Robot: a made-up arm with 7 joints.
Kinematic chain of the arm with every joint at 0, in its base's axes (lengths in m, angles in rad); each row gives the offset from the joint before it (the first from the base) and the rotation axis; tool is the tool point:
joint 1: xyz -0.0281 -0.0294 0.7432 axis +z
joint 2: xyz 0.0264 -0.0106 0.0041 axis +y
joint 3: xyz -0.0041 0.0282 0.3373 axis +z
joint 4: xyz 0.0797 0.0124 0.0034 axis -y
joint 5: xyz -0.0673 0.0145 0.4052 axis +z
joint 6: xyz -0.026 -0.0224 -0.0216 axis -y
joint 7: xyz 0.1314 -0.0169 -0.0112 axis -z
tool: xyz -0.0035 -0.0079 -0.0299
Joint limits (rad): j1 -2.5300..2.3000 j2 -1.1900..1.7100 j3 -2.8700..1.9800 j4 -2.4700..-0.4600 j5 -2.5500..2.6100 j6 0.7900..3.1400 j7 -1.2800..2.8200
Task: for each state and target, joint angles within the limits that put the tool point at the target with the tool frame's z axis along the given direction. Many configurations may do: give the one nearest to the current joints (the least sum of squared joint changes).
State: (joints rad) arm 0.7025 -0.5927 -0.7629 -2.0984 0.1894 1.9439 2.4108
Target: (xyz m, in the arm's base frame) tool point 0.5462 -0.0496 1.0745 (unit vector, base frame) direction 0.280 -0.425 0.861
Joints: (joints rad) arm 0.6176 -0.0292 -0.7216 -1.6432 0.4033 1.2888 2.4482
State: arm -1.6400 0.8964 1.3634 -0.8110 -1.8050 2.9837 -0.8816
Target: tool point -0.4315 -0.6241 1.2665 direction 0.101 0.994 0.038
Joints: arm -2.5300 1.2130 1.9800 -0.7371 -1.5099 2.5659 -0.8186
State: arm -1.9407 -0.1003 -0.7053 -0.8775 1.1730 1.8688 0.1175
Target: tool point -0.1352 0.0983 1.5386 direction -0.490 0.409 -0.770
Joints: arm -1.9162 -0.7076 -0.2446 -0.8889 1.6077 2.3032 0.1449
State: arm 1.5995 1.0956 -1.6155 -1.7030 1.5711 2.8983 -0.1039
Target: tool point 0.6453 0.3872 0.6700 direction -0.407 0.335 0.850
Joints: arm 1.2732 1.5710 -1.3206 -1.2294 1.0346 2.1844 -0.1363
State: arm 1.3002 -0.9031 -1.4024 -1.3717 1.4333 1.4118 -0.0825
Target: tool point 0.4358 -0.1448 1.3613 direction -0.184 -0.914 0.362
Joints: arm 1.3880 -0.2579 -1.4182 -1.0223 0.9475 1.3805 -0.1279
